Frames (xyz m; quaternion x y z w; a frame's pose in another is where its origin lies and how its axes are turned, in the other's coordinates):
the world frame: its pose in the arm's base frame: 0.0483 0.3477 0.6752 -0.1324 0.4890 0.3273 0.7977
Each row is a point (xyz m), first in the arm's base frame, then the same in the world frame.
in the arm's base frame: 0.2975 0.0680 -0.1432
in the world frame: 0.6762 -0.4614 -0.3742
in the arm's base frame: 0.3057 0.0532 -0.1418
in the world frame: 0.6717 -0.4777 -0.3757
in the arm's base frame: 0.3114 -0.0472 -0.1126
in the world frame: 0.6087 -0.5537 -0.4108
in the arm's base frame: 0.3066 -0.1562 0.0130
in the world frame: 0.4555 -0.6187 -0.4109
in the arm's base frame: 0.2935 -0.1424 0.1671
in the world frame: 0.3234 -0.5830 -0.3377
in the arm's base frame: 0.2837 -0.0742 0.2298
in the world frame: 0.2928 -0.5186 -0.2777
